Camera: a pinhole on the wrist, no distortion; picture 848 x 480 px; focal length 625.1 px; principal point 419.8 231.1 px. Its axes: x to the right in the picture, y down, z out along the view. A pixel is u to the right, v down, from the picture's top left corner.
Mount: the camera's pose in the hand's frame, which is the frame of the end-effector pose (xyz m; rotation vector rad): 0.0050 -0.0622 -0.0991 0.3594 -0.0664 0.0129
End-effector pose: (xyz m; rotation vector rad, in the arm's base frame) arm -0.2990 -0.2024 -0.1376 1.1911 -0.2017 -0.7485
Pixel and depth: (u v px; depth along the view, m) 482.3 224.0 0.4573
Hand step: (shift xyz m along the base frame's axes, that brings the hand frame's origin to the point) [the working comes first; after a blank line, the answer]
In the camera's frame: 0.0457 -0.0052 0.4573

-0.2490 -0.3036 -0.0818
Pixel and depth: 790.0 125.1 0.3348
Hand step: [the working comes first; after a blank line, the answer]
In the camera's frame: 0.1983 -0.0568 0.3348

-0.0677 -0.3111 -0.1713
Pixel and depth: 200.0 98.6 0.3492
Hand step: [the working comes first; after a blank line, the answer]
In the camera's frame: -0.1228 -0.0740 0.3492

-0.3090 -0.1042 -0.1204
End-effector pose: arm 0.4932 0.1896 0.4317 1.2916 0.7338 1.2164
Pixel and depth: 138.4 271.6 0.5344
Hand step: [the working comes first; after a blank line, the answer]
In the camera's frame: -0.2406 0.0346 0.5344

0.3518 -0.3431 -0.1882
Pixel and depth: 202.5 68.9 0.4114
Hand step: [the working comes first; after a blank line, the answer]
In the camera's frame: -0.1430 -0.1067 0.4114

0.2558 -0.1795 -0.2813
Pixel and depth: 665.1 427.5 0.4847
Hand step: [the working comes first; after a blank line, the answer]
In the camera's frame: 0.1902 0.1523 0.4847

0.4561 0.0353 0.0306
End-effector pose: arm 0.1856 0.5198 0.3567 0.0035 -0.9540 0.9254
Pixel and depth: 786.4 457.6 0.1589
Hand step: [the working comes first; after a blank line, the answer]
In the camera's frame: 0.0932 0.0576 0.1589

0.0115 -0.0111 0.1308
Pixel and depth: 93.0 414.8 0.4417
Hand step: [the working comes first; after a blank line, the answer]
In the camera's frame: -0.2309 0.1298 0.4417

-0.2350 -0.3651 0.0663
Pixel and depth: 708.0 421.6 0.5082
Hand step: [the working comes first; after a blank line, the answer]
In the camera's frame: 0.2343 0.1549 0.5082

-0.1964 -0.0940 0.4491
